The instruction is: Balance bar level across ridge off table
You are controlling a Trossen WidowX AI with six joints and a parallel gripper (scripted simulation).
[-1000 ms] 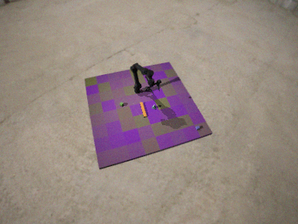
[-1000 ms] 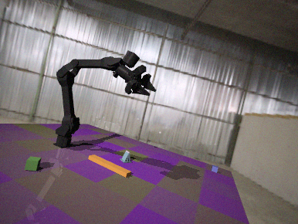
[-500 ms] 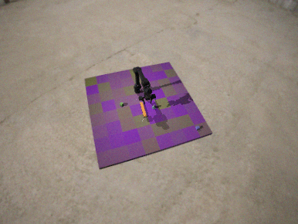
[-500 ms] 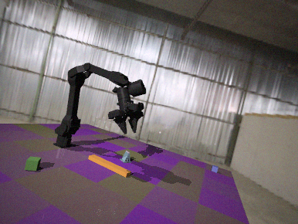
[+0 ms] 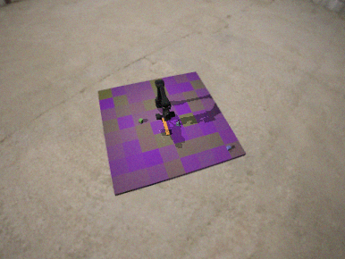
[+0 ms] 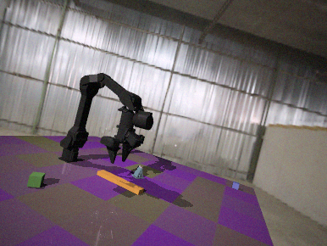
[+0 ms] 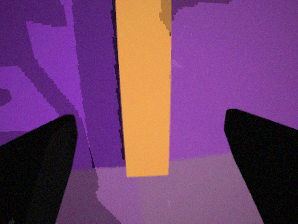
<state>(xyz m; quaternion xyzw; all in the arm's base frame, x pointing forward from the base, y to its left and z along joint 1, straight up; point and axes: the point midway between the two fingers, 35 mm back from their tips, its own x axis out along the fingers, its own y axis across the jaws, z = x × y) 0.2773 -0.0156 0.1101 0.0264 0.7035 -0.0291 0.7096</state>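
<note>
The orange bar lies 30 mm ahead of my gripper tip and 70 mm below it. Also, from my gripper tip: green cube 120 mm behind, 230 mm to the right, 60 mm below; then small blue cube 460 mm ahead, 520 mm to the left, 60 mm below.
</note>
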